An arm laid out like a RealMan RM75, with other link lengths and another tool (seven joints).
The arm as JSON. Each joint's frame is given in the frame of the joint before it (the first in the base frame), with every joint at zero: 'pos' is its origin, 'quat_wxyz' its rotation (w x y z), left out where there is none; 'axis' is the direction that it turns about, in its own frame. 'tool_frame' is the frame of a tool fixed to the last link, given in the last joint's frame.
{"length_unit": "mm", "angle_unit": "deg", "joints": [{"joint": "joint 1", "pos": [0.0, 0.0, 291.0], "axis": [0.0, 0.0, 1.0]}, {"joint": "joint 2", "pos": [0.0, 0.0, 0.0], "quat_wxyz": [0.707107, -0.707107, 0.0, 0.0], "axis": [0.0, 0.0, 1.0]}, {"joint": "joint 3", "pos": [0.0, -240.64, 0.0], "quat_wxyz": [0.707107, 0.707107, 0.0, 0.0], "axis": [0.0, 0.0, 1.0]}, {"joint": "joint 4", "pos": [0.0, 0.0, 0.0], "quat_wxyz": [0.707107, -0.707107, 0.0, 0.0], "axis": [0.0, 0.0, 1.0]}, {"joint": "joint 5", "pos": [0.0, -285.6, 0.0], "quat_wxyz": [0.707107, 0.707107, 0.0, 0.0], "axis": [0.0, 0.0, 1.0]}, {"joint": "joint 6", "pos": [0.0, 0.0, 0.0], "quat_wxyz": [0.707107, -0.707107, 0.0, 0.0], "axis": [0.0, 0.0, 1.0]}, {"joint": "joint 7", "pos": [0.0, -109.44, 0.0], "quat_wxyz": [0.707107, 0.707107, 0.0, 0.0], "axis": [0.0, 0.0, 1.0]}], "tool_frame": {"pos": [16.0, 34.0, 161.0], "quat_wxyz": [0.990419, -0.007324, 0.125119, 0.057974]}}
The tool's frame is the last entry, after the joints.
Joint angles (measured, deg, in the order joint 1, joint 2, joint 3, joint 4, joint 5, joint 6, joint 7), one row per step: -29.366 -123.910 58.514 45.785 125.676 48.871 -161.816; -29.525 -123.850 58.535 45.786 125.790 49.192 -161.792; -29.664 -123.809 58.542 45.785 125.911 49.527 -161.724; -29.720 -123.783 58.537 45.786 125.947 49.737 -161.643; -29.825 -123.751 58.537 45.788 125.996 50.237 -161.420; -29.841 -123.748 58.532 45.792 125.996 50.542 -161.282; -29.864 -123.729 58.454 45.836 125.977 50.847 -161.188; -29.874 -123.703 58.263 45.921 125.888 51.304 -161.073; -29.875 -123.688 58.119 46.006 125.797 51.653 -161.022; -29.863 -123.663 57.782 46.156 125.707 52.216 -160.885; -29.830 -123.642 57.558 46.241 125.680 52.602 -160.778; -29.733 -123.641 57.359 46.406 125.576 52.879 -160.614; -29.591 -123.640 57.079 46.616 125.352 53.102 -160.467; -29.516 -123.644 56.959 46.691 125.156 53.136 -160.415; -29.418 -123.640 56.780 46.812 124.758 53.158 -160.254
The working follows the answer.
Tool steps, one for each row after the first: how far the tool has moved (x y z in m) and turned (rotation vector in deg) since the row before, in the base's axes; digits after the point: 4 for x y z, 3 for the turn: 0.0015 -0.0003 -0.0006 -0.323 0.054 -0.250; 0.0014 -0.0005 -0.0008 -0.344 0.059 -0.257; 0.0007 -0.0004 -0.0004 -0.197 0.020 -0.153; 0.0017 -0.0012 -0.0012 -0.482 0.010 -0.365; 0.0008 -0.0010 -0.0008 -0.285 -0.037 -0.173; 0.0008 -0.0005 -0.0001 -0.185 -0.087 -0.132; 0.0010 -0.0006 0.0004 -0.186 -0.231 -0.121; 0.0009 -0.0004 0.0004 -0.120 -0.217 -0.071; 0.0010 -0.0006 0.0012 -0.134 -0.306 -0.103; 0.0003 -0.0006 0.0007 -0.121 -0.168 -0.052; 0.0002 -0.0003 0.0012 0.029 -0.153 -0.083; 0.0001 0.0002 0.0021 0.216 -0.273 0.003; 0.0001 0.0003 0.0011 0.176 -0.198 0.050; 0.0005 0.0008 0.0020 0.335 -0.322 -0.003
Tool pose at each row, in the base's axes (x y z in m, rotation vector in deg; rounded; the steps above come from the unrounded poses): -0.2856 0.5397 -0.0715 -93.827 -95.107 -38.974; -0.2841 0.5394 -0.0721 -94.290 -95.081 -38.813; -0.2827 0.5389 -0.0729 -94.777 -95.058 -38.634; -0.2820 0.5385 -0.0733 -95.060 -95.049 -38.548; -0.2803 0.5373 -0.0745 -95.739 -95.062 -38.367; -0.2796 0.5364 -0.0754 -96.099 -95.130 -38.278; -0.2788 0.5358 -0.0754 -96.346 -95.204 -38.289; -0.2778 0.5352 -0.0750 -96.573 -95.385 -38.429; -0.2769 0.5348 -0.0746 -96.707 -95.555 -38.582; -0.2759 0.5342 -0.0734 -96.874 -95.771 -38.824; -0.2756 0.5336 -0.0727 -96.995 -95.922 -38.921; -0.2754 0.5333 -0.0715 -97.042 -95.948 -39.128; -0.2753 0.5334 -0.0693 -96.867 -96.007 -39.544; -0.2752 0.5337 -0.0682 -96.681 -96.073 -39.838; -0.2747 0.5345 -0.0662 -96.424 -96.087 -40.390

